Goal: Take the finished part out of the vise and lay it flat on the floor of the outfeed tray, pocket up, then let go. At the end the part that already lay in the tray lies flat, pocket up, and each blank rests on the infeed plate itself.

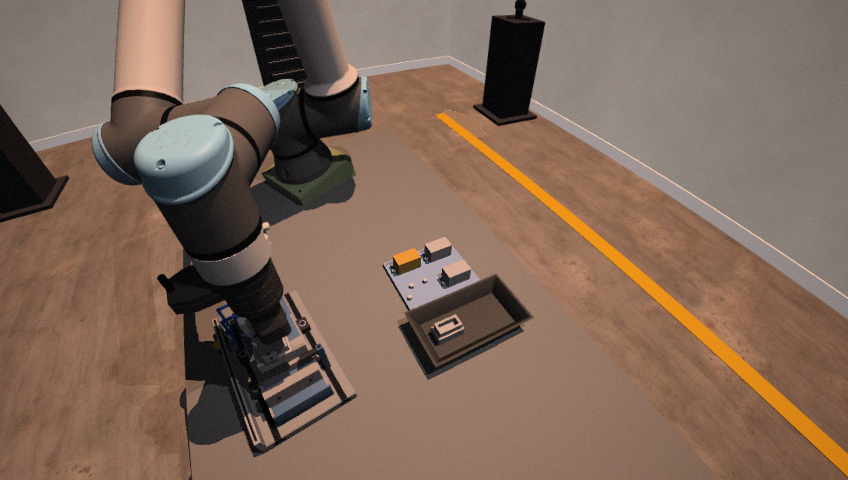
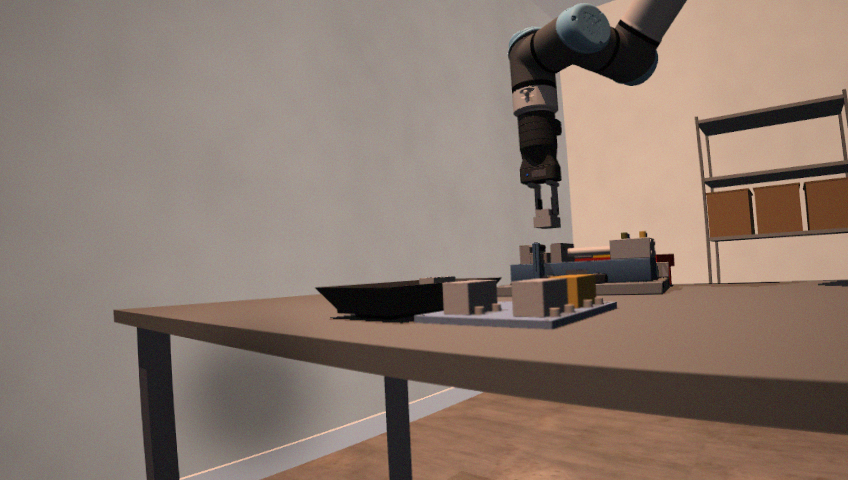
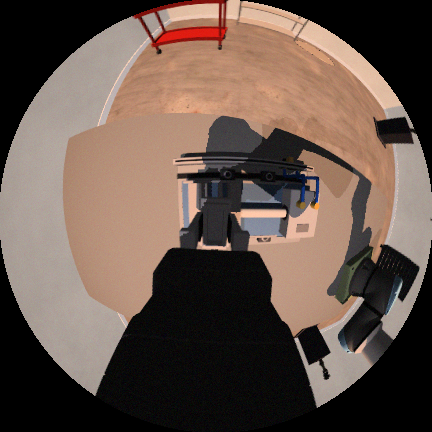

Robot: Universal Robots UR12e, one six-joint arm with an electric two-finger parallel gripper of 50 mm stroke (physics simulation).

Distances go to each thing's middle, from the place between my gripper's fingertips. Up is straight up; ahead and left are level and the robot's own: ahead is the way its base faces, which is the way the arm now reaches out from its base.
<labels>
The vise [image 2: 642,269] lies 11 cm below my hand, 7 cm behind it and 1 cm to the right of it. The rest, counted from my hand: orange blank [image 2: 580,287] 33 cm to the left, 20 cm behind, 13 cm below.
</labels>
